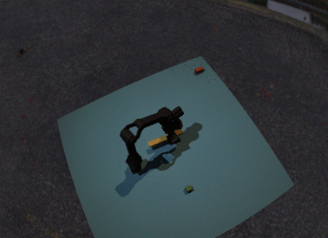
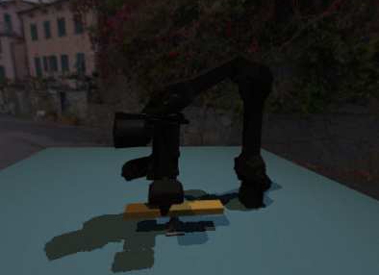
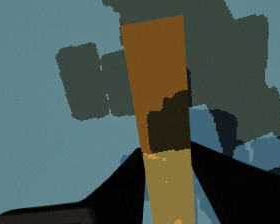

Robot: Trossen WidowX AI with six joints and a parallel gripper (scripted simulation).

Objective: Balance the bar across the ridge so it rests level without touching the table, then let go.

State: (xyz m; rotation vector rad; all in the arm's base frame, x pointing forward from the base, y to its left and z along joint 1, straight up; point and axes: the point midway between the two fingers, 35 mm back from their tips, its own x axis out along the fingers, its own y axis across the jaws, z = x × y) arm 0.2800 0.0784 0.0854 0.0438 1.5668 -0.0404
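Now: the yellow bar 30 mm behind my gripper tip. Also, from my gripper tip: orange-red block: 460 mm ahead, 420 mm to the left, 30 mm below; then small green cube: 50 mm behind, 360 mm to the right, 30 mm below.
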